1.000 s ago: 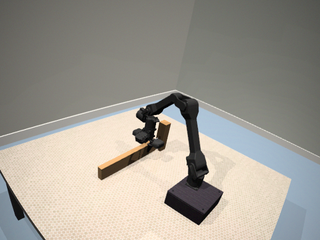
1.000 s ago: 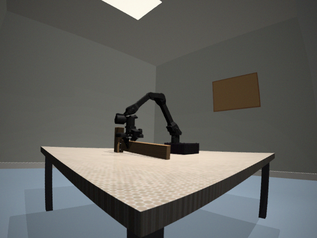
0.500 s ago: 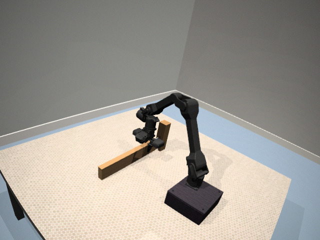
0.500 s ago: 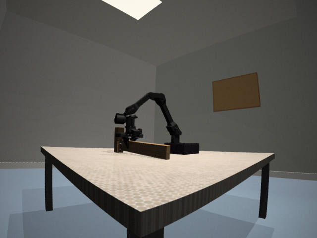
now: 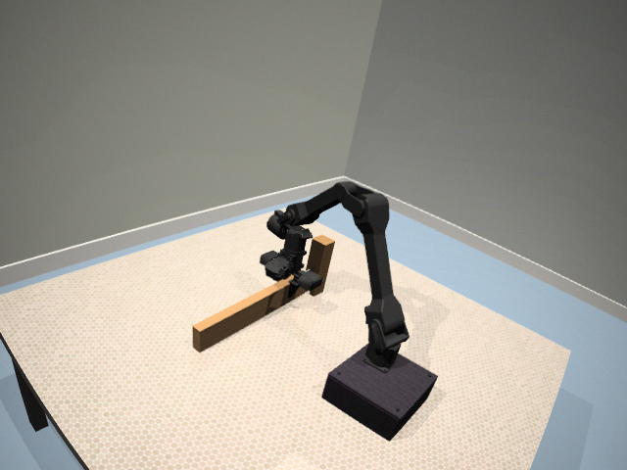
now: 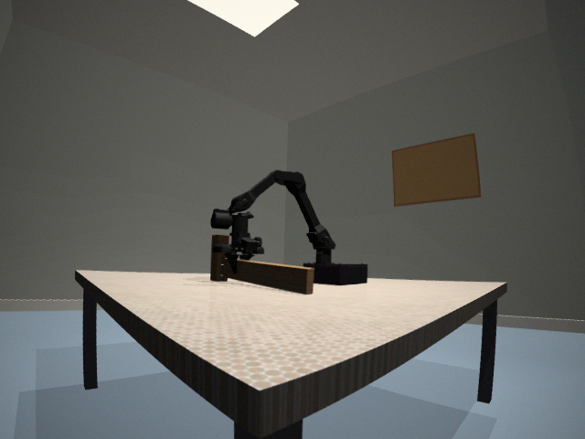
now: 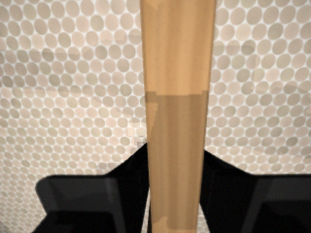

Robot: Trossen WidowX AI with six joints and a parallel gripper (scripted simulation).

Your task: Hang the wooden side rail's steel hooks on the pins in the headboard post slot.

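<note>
My gripper tip is 13 cm to the left of the headboard post, 4 cm below it and 1 cm past it.
</note>
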